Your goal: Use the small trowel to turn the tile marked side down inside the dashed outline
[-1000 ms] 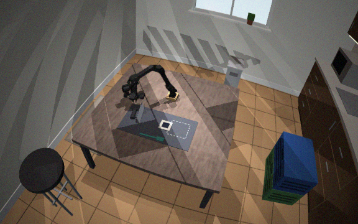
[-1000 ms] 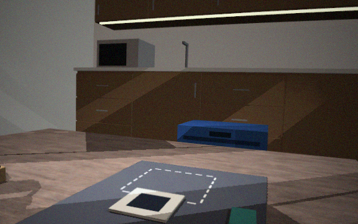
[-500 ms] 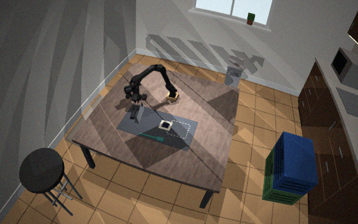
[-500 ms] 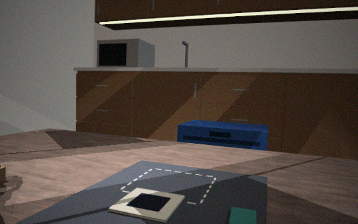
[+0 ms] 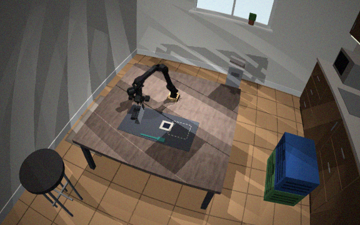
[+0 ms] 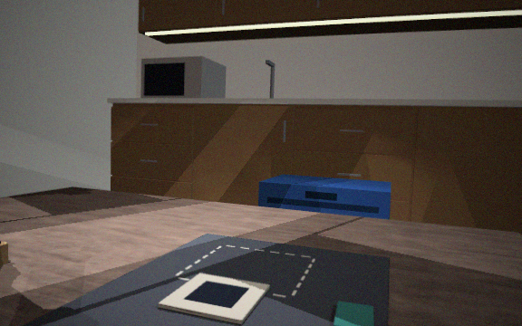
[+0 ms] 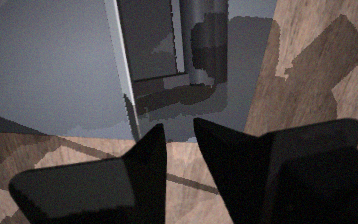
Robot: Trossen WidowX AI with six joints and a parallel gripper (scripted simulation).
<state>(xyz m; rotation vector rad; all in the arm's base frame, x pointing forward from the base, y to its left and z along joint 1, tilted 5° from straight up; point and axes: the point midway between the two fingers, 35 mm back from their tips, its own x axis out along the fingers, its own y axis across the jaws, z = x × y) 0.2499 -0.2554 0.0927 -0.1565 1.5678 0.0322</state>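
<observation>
My gripper tip is 6 cm short of the trowel, 3 cm above it and 1 cm to the right of it. Also, from my gripper tip: tile 29 cm to the left, 13 cm ahead, 6 cm below; grey mat 22 cm to the left, 15 cm ahead, 8 cm below; teal tool 29 cm ahead, 23 cm to the left, 6 cm below.
</observation>
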